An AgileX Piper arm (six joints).
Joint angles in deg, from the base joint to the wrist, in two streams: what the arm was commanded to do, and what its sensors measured. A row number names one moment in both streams.
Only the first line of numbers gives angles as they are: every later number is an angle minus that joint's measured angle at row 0.
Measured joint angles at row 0: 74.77 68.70 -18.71 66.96 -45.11 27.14
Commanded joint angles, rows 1 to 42: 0.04 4.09 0.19 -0.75 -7.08 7.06; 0.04 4.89 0.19 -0.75 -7.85 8.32; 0.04 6.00 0.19 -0.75 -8.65 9.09; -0.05 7.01 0.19 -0.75 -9.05 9.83; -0.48 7.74 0.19 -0.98 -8.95 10.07; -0.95 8.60 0.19 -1.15 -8.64 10.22; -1.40 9.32 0.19 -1.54 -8.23 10.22; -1.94 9.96 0.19 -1.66 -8.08 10.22; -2.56 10.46 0.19 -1.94 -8.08 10.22; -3.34 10.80 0.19 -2.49 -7.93 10.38; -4.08 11.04 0.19 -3.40 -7.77 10.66; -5.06 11.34 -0.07 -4.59 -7.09 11.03; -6.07 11.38 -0.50 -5.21 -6.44 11.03; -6.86 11.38 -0.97 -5.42 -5.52 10.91; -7.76 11.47 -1.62 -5.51 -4.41 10.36; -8.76 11.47 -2.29 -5.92 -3.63 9.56; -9.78 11.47 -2.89 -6.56 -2.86 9.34; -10.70 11.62 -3.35 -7.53 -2.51 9.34; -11.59 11.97 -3.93 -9.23 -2.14 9.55; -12.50 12.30 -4.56 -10.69 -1.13 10.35; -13.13 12.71 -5.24 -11.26 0.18 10.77; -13.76 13.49 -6.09 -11.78 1.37 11.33; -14.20 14.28 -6.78 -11.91 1.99 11.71; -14.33 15.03 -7.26 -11.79 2.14 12.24; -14.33 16.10 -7.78 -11.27 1.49 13.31; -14.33 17.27 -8.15 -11.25 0.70 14.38; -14.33 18.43 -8.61 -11.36 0.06 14.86; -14.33 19.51 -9.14 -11.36 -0.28 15.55; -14.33 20.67 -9.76 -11.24 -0.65 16.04; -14.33 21.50 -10.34 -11.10 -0.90 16.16; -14.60 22.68 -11.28 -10.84 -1.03 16.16; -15.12 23.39 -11.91 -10.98 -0.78 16.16; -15.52 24.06 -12.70 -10.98 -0.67 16.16; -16.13 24.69 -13.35 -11.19 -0.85 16.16; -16.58 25.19 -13.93 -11.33 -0.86 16.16; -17.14 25.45 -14.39 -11.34 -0.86 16.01; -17.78 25.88 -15.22 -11.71 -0.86 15.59; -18.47 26.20 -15.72 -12.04 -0.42 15.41; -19.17 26.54 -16.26 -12.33 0.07 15.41; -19.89 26.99 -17.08 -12.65 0.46 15.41; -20.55 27.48 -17.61 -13.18 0.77 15.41; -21.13 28.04 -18.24 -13.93 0.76 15.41
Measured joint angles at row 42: -18.79 26.66 -16.05 -11.26 1.08 15.87
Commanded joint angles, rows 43 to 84: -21.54 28.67 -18.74 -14.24 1.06 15.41; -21.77 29.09 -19.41 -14.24 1.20 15.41; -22.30 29.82 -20.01 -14.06 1.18 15.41; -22.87 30.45 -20.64 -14.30 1.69 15.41; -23.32 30.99 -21.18 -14.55 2.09 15.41; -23.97 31.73 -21.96 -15.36 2.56 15.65; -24.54 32.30 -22.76 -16.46 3.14 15.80; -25.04 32.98 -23.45 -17.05 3.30 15.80; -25.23 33.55 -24.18 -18.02 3.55 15.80; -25.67 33.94 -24.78 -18.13 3.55 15.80; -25.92 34.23 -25.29 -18.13 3.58 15.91; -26.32 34.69 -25.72 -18.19 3.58 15.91; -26.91 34.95 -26.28 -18.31 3.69 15.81; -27.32 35.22 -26.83 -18.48 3.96 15.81; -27.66 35.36 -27.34 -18.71 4.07 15.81; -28.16 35.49 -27.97 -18.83 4.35 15.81; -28.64 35.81 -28.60 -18.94 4.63 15.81; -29.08 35.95 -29.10 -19.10 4.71 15.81; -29.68 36.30 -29.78 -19.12 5.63 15.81; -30.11 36.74 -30.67 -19.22 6.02 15.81; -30.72 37.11 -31.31 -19.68 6.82 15.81; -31.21 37.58 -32.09 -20.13 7.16 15.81; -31.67 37.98 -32.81 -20.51 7.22 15.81; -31.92 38.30 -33.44 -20.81 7.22 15.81; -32.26 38.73 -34.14 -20.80 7.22 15.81; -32.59 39.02 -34.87 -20.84 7.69 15.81; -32.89 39.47 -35.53 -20.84 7.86 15.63; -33.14 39.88 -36.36 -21.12 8.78 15.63; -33.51 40.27 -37.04 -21.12 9.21 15.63; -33.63 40.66 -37.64 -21.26 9.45 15.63; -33.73 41.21 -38.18 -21.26 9.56 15.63; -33.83 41.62 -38.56 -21.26 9.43 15.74; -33.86 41.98 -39.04 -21.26 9.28 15.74; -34.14 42.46 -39.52 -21.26 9.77 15.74; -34.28 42.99 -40.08 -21.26 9.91 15.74; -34.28 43.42 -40.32 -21.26 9.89 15.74; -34.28 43.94 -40.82 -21.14 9.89 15.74; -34.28 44.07 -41.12 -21.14 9.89 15.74; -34.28 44.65 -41.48 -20.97 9.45 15.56; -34.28 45.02 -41.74 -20.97 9.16 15.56; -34.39 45.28 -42.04 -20.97 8.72 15.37; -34.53 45.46 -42.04 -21.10 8.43 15.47
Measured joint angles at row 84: -33.83 44.70 -41.09 -20.24 10.64 15.98
